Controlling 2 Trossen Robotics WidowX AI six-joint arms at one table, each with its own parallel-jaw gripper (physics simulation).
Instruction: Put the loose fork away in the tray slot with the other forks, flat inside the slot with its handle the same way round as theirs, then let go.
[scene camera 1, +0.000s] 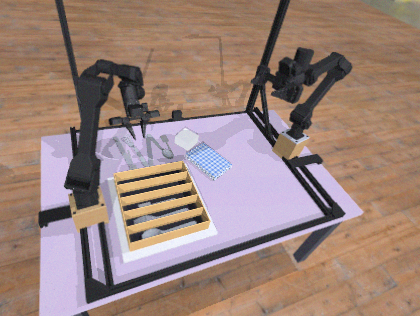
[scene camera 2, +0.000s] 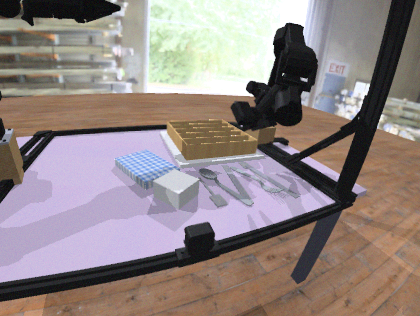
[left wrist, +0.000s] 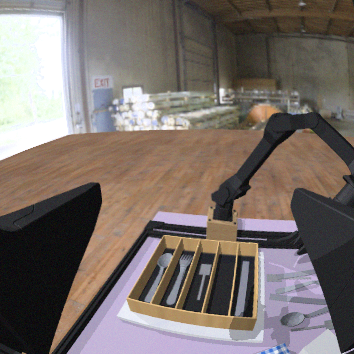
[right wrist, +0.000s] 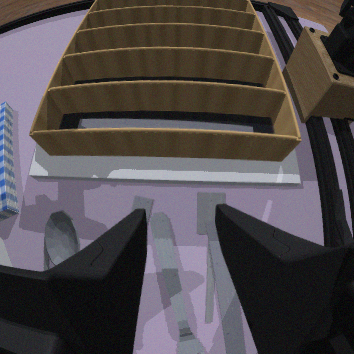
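The loose grey fork lies on the table among other cutlery; in the right wrist view its handle points toward the wooden tray. A fork lies in the tray's second slot from the left in the left wrist view, tines toward the far end. My right gripper is partly open and empty, above the loose cutlery, with the fork's handle showing between and below its fingers. My left gripper is wide open and empty, high and away from the tray.
A loose spoon, a spatula and several flat pieces lie near the fork. A white block and a blue checked cloth lie beside them. The tray stands on a white board.
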